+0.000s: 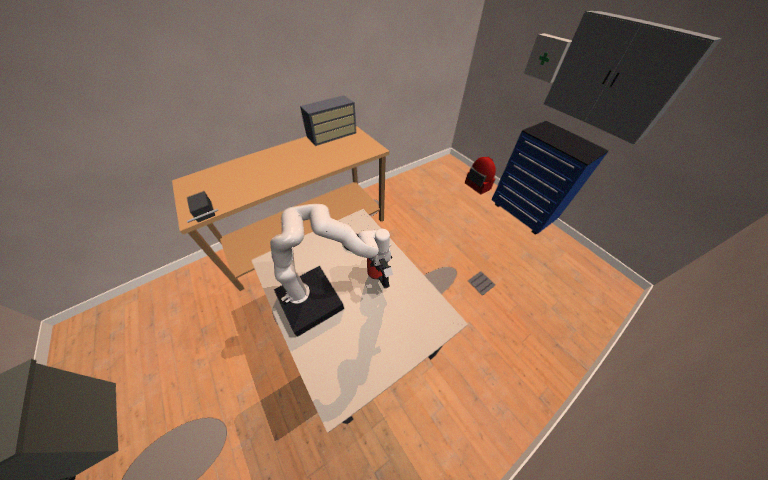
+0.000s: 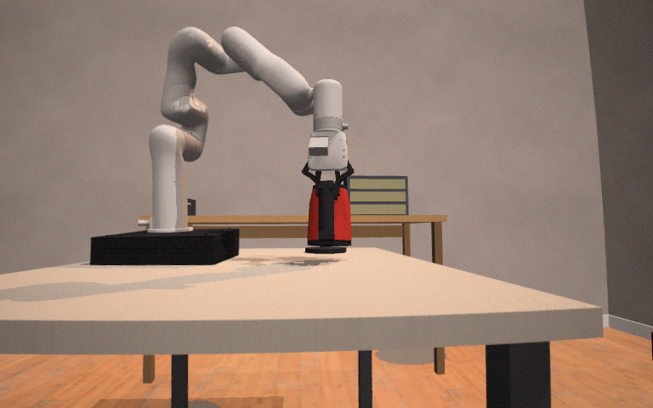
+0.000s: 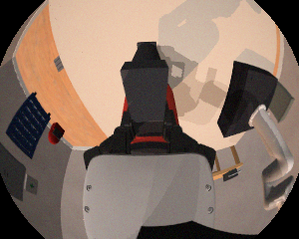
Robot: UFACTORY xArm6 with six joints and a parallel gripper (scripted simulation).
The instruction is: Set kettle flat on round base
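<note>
The red kettle lies 5 cm below my hand, 3 cm to the left of it and 1 cm ahead of it. Round my hand: black round base 36 cm to the left, 17 cm below, 7 cm ahead.
</note>
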